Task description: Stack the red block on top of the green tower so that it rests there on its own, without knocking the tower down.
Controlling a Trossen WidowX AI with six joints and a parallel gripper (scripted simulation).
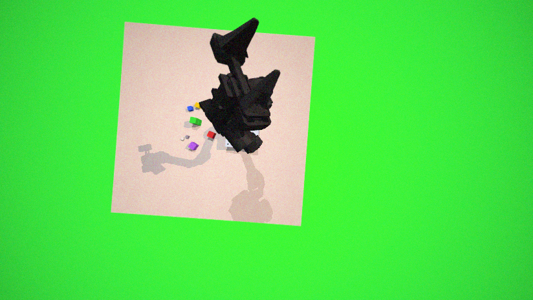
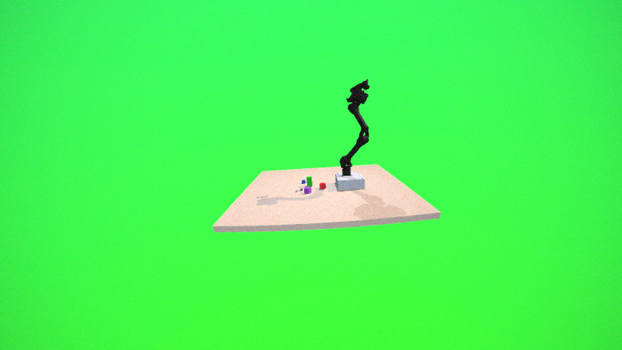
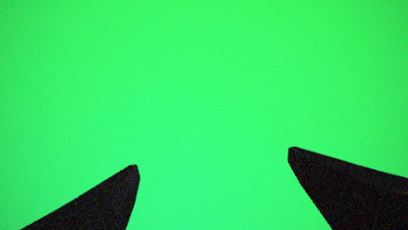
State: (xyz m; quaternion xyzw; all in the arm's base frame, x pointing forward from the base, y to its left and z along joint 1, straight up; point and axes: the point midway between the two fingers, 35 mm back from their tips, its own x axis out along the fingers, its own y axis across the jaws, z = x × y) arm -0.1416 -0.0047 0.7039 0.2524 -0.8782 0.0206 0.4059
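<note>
My gripper tip is 36 cm short of the red block, 10 cm to the right of it and 79 cm above it. From my gripper tip the other things lie so: yellow cube 48 cm ahead, 8 cm to the right, 79 cm below; then purple cube 47 cm ahead, 19 cm to the left, 79 cm below; then blue cube 53 cm ahead, 6 cm to the right, 79 cm below.
</note>
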